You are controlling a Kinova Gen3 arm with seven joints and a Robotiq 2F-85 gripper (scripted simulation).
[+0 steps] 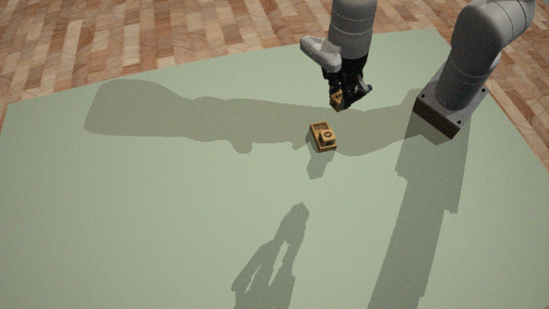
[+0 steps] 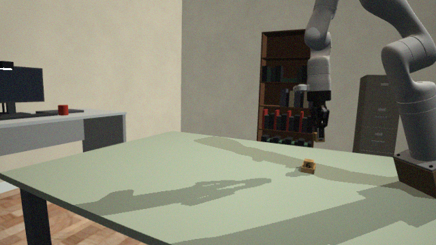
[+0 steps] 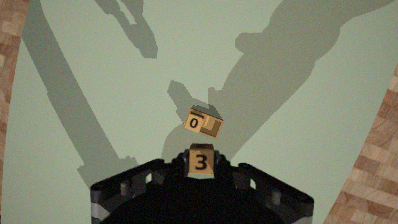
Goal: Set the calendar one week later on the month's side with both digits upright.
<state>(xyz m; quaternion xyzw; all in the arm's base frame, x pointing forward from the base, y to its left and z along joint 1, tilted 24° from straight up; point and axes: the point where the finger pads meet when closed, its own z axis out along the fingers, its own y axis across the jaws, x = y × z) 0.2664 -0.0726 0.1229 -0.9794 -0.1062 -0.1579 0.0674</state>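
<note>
Right now the wooden tray is 120 mm below my hand, 20 mm ahead of it and 10 mm to the left of it. From my hand the other things lie so: cube (10 mm below).
</note>
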